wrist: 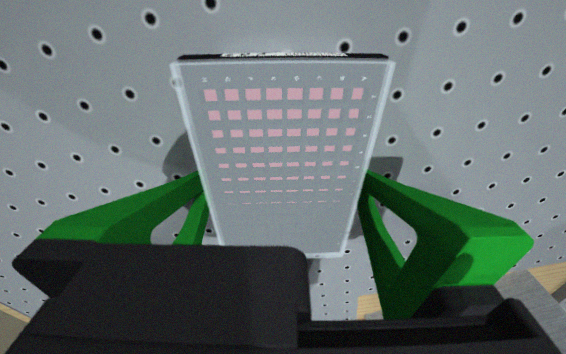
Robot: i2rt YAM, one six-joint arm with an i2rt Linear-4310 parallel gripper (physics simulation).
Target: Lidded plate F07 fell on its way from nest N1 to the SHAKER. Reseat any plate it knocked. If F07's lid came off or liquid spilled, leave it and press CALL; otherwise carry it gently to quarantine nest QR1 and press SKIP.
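Frame: origin at the arm's base, x down, y right, z back, level; millimetres.
Seen in the pictures: gripper, between the fingertips: (283,176).
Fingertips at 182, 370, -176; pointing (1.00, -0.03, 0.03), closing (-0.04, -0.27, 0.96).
A point is followed by its place in that frame, as x, y, z.
A plate (283,125) @(168, 407, -166) with a clear, pale-edged cover and rows of pink wells is in the middle of the wrist view. Its cover looks square on it, and no pink liquid shows outside it. A dark edge with a white barcode label runs along its far end; the plate's name is not readable. My gripper (283,176) @(182, 370, -176) is shut on the plate, with one green finger against each long side. The near end of the plate is partly hidden by the black gripper body. Whether the plate touches the surface below is hard to tell. The nests, SHAKER and buttons do not show.
A grey board (90,165) @(184, 410, -281) with rows of dark round holes lies below and around the plate. Shadows fall on it beside both fingers. A light wooden surface (368,303) @(197, 131, -130) shows past the board at the lower right, beside a grey block (530,292) @(172, 139, 45).
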